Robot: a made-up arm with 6 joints. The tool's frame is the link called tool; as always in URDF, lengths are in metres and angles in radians.
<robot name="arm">
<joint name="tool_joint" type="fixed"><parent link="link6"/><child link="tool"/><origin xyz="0.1 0.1 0.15" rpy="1.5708 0 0"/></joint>
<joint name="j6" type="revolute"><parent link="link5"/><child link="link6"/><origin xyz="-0.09 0.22 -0.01" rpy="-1.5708 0 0"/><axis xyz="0 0 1"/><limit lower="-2.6" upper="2.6" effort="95" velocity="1.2"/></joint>
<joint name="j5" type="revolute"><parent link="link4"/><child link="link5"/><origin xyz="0.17 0.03 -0.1" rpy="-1.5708 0 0"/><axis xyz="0 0 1"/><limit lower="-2.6" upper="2.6" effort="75" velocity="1.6"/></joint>
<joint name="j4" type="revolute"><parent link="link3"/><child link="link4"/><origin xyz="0.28 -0.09 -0.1" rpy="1.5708 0 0"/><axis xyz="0 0 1"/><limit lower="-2.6" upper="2.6" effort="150" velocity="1.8"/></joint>
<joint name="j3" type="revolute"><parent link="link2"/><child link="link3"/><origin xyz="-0.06 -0.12 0.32" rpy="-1.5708 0 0"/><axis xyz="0 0 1"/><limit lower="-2.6" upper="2.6" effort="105" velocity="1.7"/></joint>
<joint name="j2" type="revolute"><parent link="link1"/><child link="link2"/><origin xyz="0.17 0.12 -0.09" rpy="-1.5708 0 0"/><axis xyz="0 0 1"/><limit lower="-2.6" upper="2.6" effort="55" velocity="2.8"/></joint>
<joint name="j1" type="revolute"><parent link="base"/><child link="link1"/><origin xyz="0 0 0.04" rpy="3.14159 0 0"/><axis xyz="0 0 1"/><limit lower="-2.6" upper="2.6" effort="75" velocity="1.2"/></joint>
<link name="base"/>
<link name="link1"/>
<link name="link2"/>
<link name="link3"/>
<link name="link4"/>
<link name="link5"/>
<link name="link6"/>
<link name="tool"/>
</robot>
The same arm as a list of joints. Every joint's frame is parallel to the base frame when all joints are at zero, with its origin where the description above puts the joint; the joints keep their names.
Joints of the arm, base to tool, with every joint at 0 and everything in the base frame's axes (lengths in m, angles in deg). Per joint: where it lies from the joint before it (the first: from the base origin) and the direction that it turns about. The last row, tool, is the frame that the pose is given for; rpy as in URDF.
j1: axis -z origin 0 0 0.04
j2: axis -y origin 0.17 -0.12 0.09
j3: axis +z origin -0.06 -0.32 -0.12
j4: axis -y origin 0.28 -0.09 -0.1
j5: axis +z origin 0.17 0.1 0.03
j6: axis +y origin -0.09 0.22 -0.01
tool: origin 0.1 0.15 -0.1 rpy 0 0 0
Joint limits (deg, base to tool): -148.97..148.97 -148.97..148.97 -148.97..148.97 -148.97..148.97 -148.97..148.97 -148.97..148.97

